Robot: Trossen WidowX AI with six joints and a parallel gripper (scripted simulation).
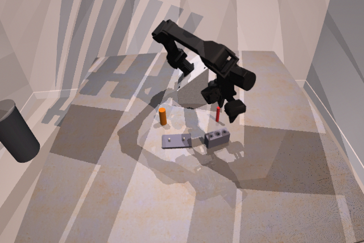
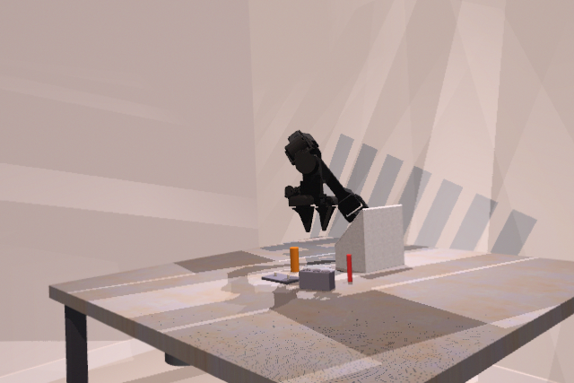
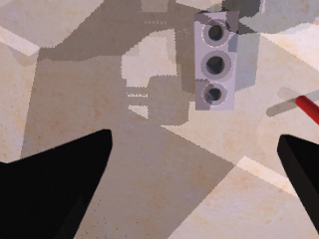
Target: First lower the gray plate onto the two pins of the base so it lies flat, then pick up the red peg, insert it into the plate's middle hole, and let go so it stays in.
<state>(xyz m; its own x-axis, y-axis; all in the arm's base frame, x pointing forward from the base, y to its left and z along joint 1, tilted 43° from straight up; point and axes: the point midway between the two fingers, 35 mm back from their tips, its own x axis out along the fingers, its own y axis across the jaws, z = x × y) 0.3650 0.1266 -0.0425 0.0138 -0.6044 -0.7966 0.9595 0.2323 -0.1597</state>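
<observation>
The gray plate is 1 cm behind my gripper tip, 2 cm to the right of it and 13 cm below it. Round my gripper tip: orange peg 13 cm behind, 25 cm to the right, 13 cm below; then red peg 14 cm behind, 13 cm below; then flat base 2 cm behind, 18 cm to the right, 16 cm below.
</observation>
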